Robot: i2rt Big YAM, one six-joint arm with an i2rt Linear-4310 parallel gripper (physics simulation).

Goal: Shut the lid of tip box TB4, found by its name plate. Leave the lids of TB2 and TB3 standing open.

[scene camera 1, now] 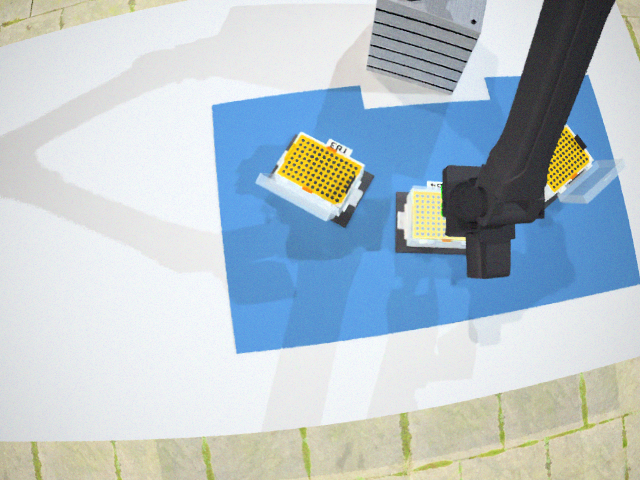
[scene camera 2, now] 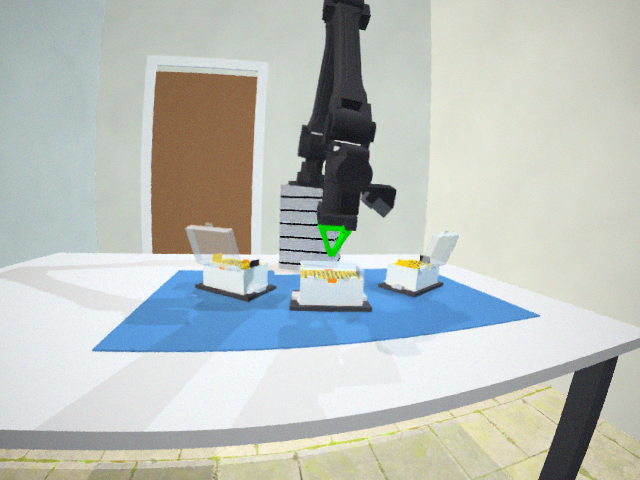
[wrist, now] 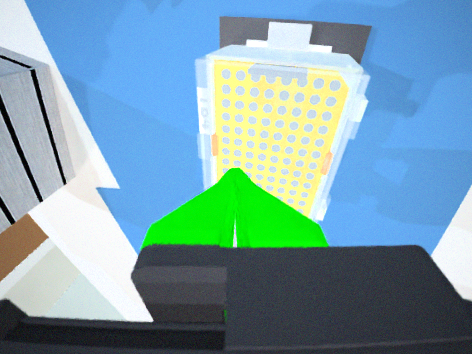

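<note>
Tip box TB4 is the middle box. Its clear lid is down over the yellow tip rack; a small gap at its edge cannot be ruled out. TB4's name plate is partly readable. My gripper is shut and empty, its green fingertips just above the lid; scene camera 1 hides the tips. TB3 stands left with its lid open. The right box, its plate unseen, has its lid open.
The boxes stand on dark bases on a blue mat. A grey striped block stands behind the mat. The arm passes over the right side in scene camera 1, partly covering TB4 and the right box.
</note>
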